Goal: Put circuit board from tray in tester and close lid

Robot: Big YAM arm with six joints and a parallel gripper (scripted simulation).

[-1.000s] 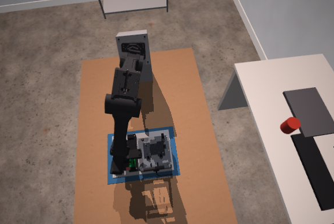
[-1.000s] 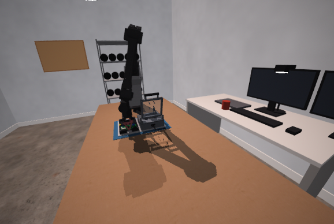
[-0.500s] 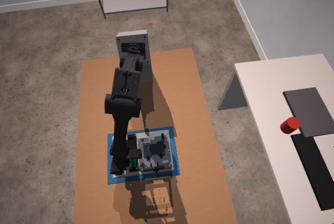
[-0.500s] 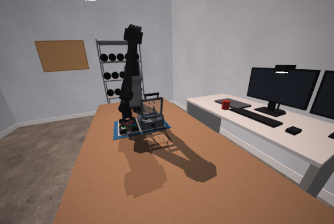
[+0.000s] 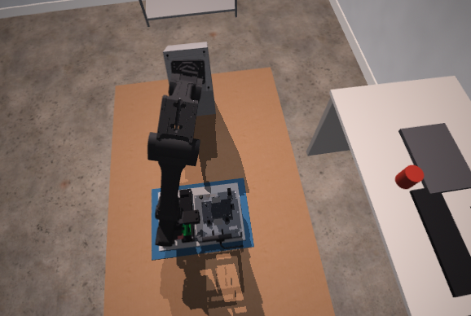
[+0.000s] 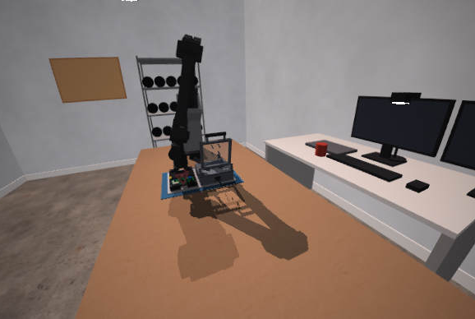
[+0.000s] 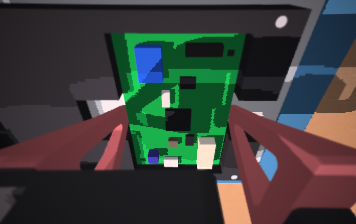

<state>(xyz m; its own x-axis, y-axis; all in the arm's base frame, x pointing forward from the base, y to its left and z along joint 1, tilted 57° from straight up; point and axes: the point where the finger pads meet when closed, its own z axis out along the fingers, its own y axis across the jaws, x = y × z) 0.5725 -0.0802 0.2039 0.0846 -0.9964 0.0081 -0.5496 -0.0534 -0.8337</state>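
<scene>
My gripper is now right at the green circuit board. Round my hand: clear lid: 6 cm ahead, 18 cm to the left, 16 cm above.
</scene>
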